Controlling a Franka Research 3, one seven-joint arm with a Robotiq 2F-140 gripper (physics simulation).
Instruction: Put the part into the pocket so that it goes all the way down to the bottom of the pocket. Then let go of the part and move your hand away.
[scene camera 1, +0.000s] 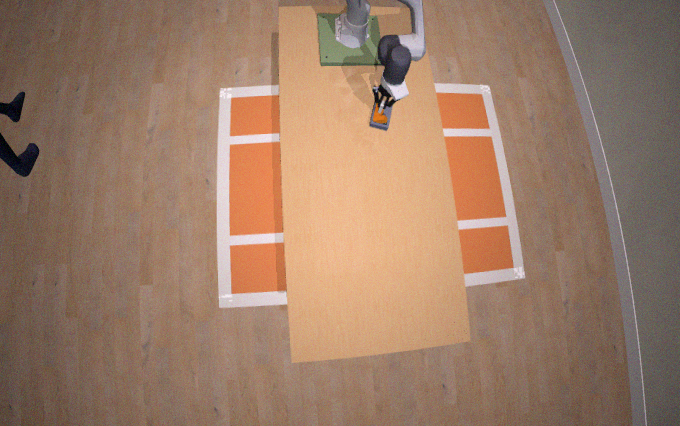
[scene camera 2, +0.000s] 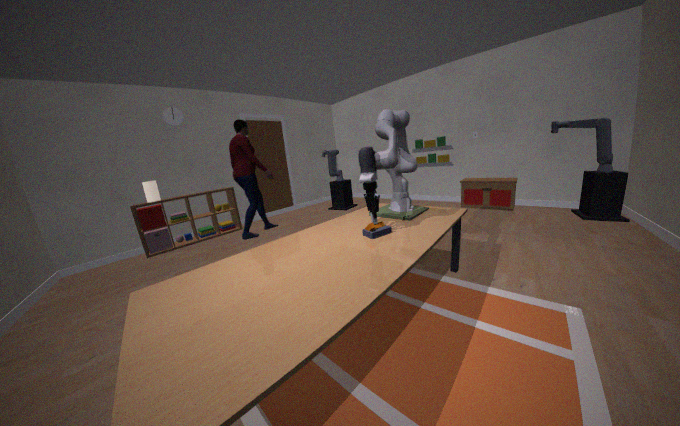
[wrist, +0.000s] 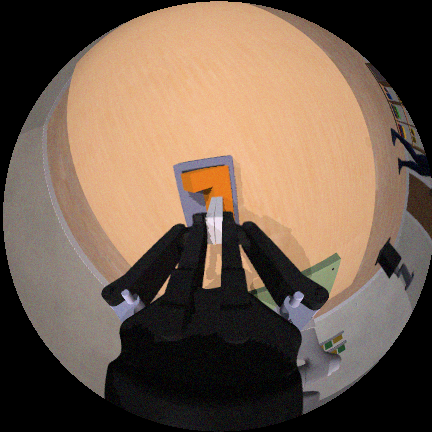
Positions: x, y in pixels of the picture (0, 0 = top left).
Labels:
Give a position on an orange L-shaped part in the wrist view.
At 214, 180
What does the gripper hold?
An orange L-shaped part.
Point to the gripper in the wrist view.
At 217, 206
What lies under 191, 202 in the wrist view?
A grey-blue pocket block.

